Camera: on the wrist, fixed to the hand. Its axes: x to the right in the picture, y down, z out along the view.
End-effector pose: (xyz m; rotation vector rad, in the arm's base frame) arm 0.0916 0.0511 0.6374 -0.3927 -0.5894 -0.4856
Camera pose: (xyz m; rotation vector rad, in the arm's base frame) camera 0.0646 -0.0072 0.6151 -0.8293 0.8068 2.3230
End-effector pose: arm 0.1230 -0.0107 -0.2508 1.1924 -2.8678 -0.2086
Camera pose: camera 0.1763 -0.0442 -0.2250 -2.5318 -1.0931 0.0224
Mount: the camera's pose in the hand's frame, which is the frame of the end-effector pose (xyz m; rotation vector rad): -0.0146 -0.0574 -0.0335 -0.1637 0.3508 3.0865
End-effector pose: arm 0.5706 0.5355 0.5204 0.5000 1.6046 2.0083
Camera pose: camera 0.5723 0.5100 0.4573 -1.0621 0.3957 -0.6890
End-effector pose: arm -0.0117 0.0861 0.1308 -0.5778 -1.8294 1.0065
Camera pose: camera 0.0267 0.0568 0.1788 2.1327 -0.6635 -1.0610
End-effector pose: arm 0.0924 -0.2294 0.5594 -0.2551 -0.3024 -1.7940
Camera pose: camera 0.0397 -0.2142 0.5191 -0.1636 0.4669 1.2298
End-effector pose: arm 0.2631 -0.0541 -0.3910 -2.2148 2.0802 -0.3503
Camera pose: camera 0.3108 -0.0322 -0.3477 -2.1158 -2.3208 0.0203
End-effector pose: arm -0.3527 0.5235 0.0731 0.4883 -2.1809 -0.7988
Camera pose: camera -0.3127 0.4766 0.0444 -2.0710 -0.3600 0.8607
